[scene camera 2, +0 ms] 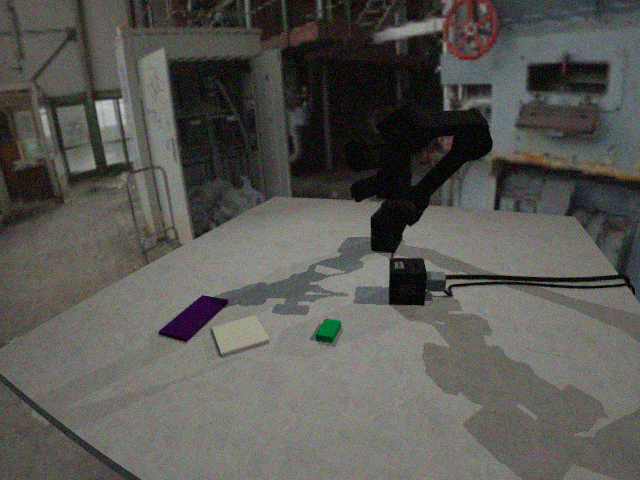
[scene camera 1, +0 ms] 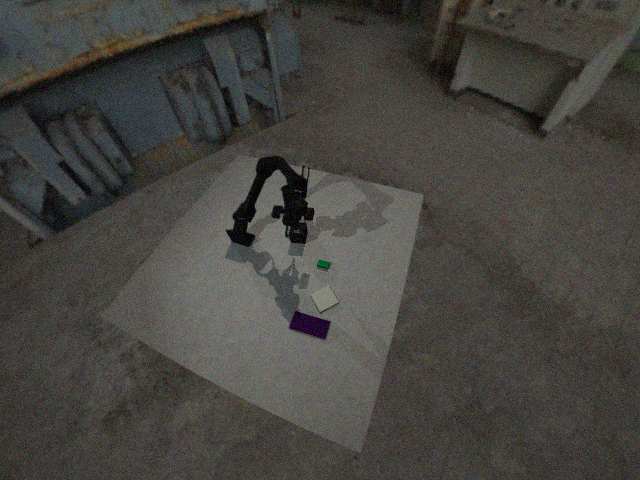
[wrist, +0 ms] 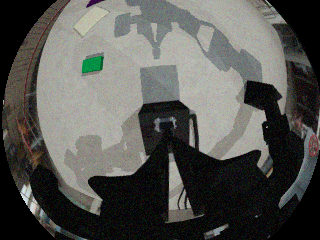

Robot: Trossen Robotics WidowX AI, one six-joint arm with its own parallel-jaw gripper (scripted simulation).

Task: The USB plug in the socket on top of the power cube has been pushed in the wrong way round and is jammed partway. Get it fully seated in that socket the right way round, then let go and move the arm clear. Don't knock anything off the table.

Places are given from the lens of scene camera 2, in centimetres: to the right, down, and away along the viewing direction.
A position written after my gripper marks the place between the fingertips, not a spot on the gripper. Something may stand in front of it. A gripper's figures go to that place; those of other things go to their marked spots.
my gripper point(scene camera 2: 396, 239): 16, 0, 73
purple tile point(scene camera 2: 185, 325): -28, 18, 70
cream tile point(scene camera 2: 246, 333): -14, 18, 67
black power cube point(scene camera 2: 407, 286): 18, 10, 73
